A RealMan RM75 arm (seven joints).
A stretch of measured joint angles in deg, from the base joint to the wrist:
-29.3, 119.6, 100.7, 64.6, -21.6, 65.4, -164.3
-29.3, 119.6, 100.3, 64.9, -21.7, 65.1, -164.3
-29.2, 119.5, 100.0, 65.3, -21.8, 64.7, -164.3
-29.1, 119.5, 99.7, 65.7, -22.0, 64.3, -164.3
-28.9, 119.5, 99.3, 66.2, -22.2, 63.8, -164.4
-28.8, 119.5, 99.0, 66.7, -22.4, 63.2, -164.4
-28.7, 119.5, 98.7, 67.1, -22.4, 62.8, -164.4
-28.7, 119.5, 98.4, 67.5, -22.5, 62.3, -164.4
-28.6, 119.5, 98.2, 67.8, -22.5, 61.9, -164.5
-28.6, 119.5, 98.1, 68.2, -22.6, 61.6, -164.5
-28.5, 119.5, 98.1, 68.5, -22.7, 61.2, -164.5
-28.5, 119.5, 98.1, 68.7, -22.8, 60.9, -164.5
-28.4, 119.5, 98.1, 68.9, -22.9, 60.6, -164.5
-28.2, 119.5, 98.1, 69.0, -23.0, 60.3, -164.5
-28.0, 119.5, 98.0, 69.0, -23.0, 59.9, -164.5
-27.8, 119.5, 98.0, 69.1, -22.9, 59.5, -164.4
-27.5, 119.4, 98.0, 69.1, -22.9, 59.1, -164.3
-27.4, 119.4, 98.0, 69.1, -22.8, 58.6, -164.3
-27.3, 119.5, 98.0, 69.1, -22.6, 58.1, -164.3
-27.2, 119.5, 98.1, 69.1, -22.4, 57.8, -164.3
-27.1, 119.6, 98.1, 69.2, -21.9, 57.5, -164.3
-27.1, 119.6, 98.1, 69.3, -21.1, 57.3, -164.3
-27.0, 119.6, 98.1, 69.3, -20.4, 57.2, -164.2
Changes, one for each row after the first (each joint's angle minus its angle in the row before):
0.0, 0.0, -0.4, 0.3, -0.1, -0.3, 0.0
0.1, -0.1, -0.3, 0.4, -0.1, -0.4, 0.0
0.1, 0.0, -0.3, 0.4, -0.2, -0.4, 0.0
0.2, 0.0, -0.4, 0.5, -0.2, -0.5, -0.1
0.1, 0.0, -0.3, 0.5, -0.2, -0.6, 0.0
0.1, 0.0, -0.3, 0.4, 0.0, -0.4, 0.0
0.0, 0.0, -0.3, 0.4, -0.1, -0.5, 0.0
0.1, 0.0, -0.2, 0.3, 0.0, -0.4, -0.1
0.0, 0.0, -0.1, 0.4, -0.1, -0.3, 0.0
0.1, 0.0, 0.0, 0.3, -0.1, -0.4, 0.0
0.0, 0.0, 0.0, 0.2, -0.1, -0.3, 0.0
0.1, 0.0, 0.0, 0.2, -0.1, -0.3, 0.0
0.2, 0.0, 0.0, 0.1, -0.1, -0.3, 0.0
0.2, 0.0, -0.1, 0.0, 0.0, -0.4, 0.0
0.2, 0.0, 0.0, 0.1, 0.1, -0.4, 0.1
0.3, -0.1, 0.0, 0.0, 0.0, -0.4, 0.1
0.1, 0.0, 0.0, 0.0, 0.1, -0.5, 0.0
0.1, 0.1, 0.0, 0.0, 0.2, -0.5, 0.0
0.1, 0.0, 0.1, 0.0, 0.2, -0.3, 0.0
0.1, 0.1, 0.0, 0.1, 0.5, -0.3, 0.0
0.0, 0.0, 0.0, 0.1, 0.8, -0.2, 0.0
0.1, 0.0, 0.0, 0.0, 0.7, -0.1, 0.1

